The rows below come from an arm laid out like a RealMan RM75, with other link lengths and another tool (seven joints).
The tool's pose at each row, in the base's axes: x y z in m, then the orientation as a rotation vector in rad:
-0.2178, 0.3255, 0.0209, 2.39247, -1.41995, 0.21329
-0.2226, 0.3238, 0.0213, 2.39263, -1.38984, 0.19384
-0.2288, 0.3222, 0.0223, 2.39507, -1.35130, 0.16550
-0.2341, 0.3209, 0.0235, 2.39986, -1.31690, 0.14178
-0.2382, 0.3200, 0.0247, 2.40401, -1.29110, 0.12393
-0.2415, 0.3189, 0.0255, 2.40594, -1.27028, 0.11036
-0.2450, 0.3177, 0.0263, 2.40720, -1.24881, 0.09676
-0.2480, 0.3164, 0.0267, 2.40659, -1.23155, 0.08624
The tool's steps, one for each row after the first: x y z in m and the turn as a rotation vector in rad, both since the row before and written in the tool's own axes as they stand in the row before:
-0.0008, 0.0050, 0.0005, -0.01767, -0.00057, -0.02159
-0.0015, 0.0063, 0.0001, -0.02187, -0.00401, -0.02898
-0.0014, 0.0054, -0.0002, -0.01644, -0.00409, -0.02661
-0.0012, 0.0042, -0.0003, -0.01164, -0.00353, -0.02024
-0.0008, 0.0035, 0.0001, -0.01007, -0.00192, -0.01585
-0.0009, 0.0037, 0.0002, -0.01069, -0.00158, -0.01614
-0.0007, 0.0032, 0.0005, -0.00968, -0.00049, -0.01248

